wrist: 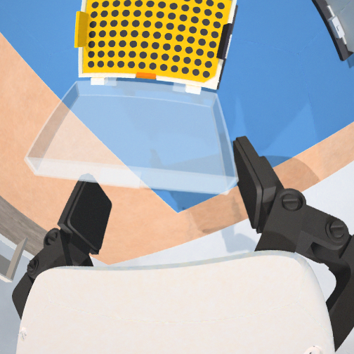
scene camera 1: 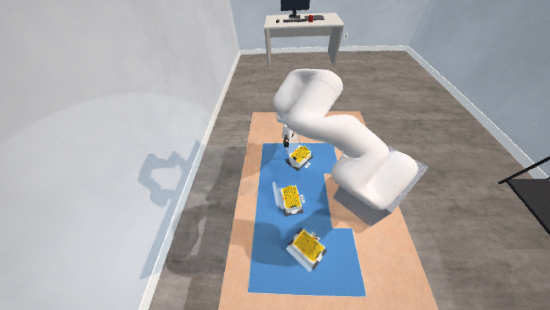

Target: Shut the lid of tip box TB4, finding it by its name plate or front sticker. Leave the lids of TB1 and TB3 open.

Observation:
The pictures show: the gripper and a blue mat.

